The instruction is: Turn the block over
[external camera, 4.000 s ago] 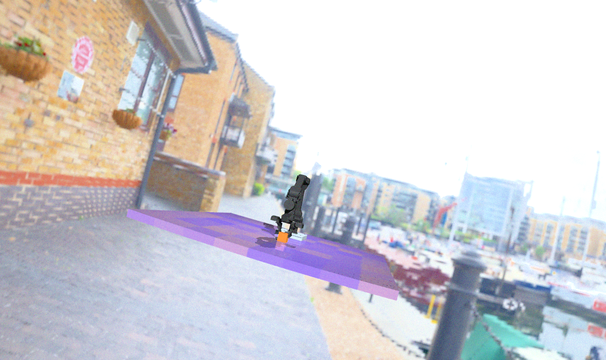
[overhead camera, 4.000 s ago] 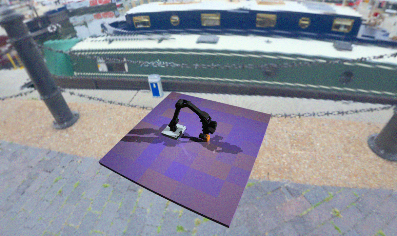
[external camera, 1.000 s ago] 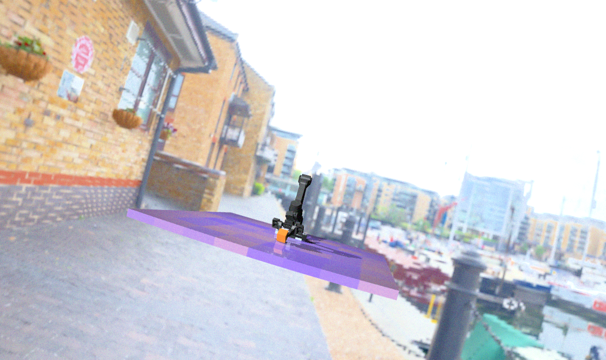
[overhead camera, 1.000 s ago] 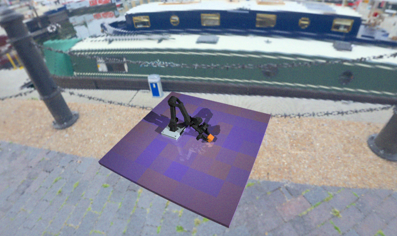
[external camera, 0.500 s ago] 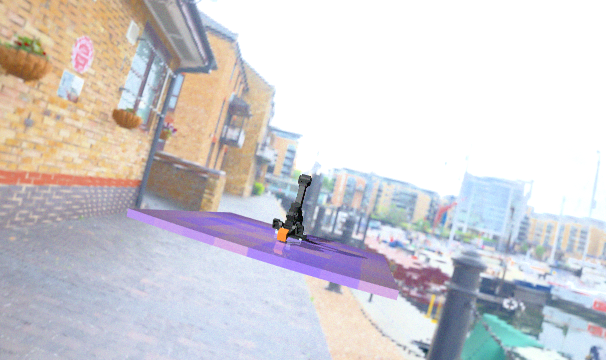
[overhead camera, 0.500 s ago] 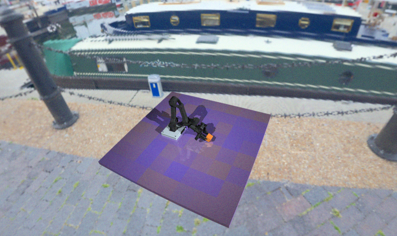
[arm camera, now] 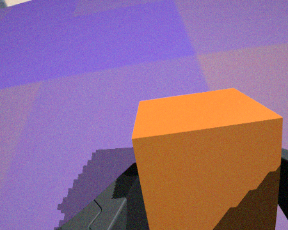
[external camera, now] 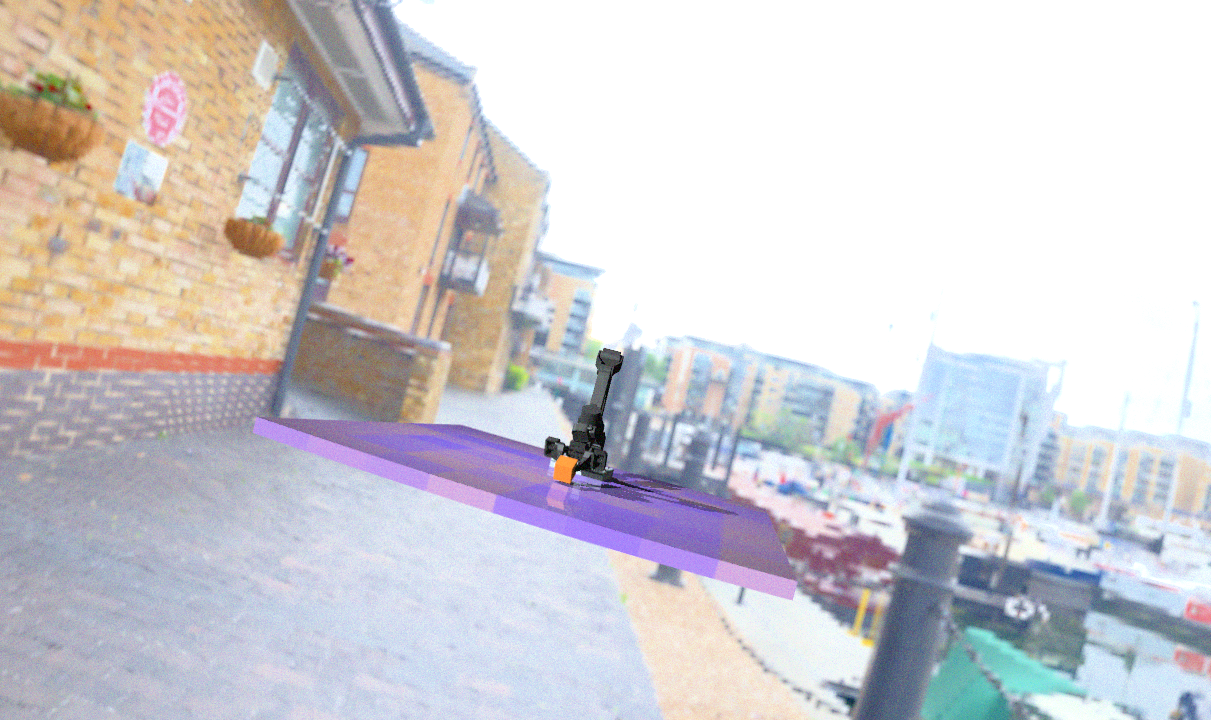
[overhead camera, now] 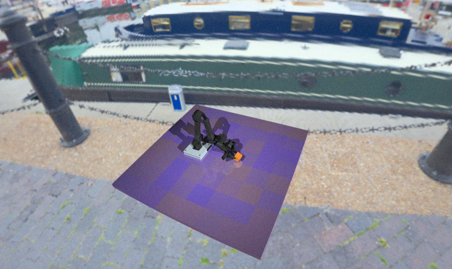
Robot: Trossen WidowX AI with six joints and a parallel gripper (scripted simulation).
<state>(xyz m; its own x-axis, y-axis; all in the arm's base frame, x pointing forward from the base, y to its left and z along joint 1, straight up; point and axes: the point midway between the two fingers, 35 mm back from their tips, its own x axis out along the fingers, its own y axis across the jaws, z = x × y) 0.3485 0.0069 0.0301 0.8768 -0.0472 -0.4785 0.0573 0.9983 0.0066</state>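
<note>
Now: gripper tip 10 mm above the orange block.
</note>
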